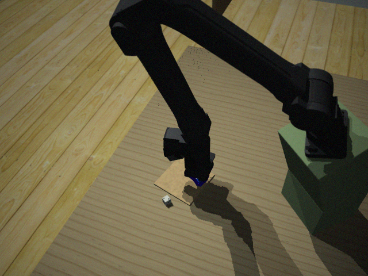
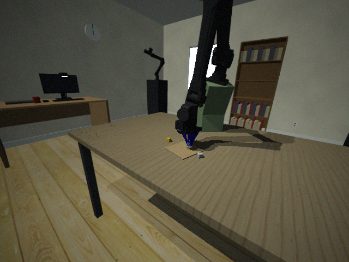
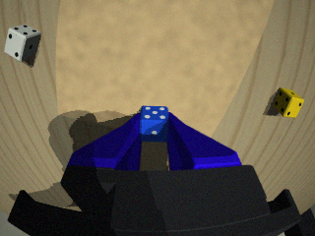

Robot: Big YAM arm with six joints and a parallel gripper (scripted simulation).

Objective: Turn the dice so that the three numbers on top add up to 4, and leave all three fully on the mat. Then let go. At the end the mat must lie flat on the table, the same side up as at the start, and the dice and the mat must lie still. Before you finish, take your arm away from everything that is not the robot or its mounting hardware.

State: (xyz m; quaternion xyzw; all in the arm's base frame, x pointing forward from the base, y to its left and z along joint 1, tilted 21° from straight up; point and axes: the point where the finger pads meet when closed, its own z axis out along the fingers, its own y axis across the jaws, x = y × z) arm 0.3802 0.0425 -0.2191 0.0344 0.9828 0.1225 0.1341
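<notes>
My hand is right at the blue die. The rest, counted from my hand: tan mat (5 cm ahead, 1 cm below); then yellow die (12 cm to the right, 2 cm ahead); then white die (9 cm to the left, 8 cm ahead).
</notes>
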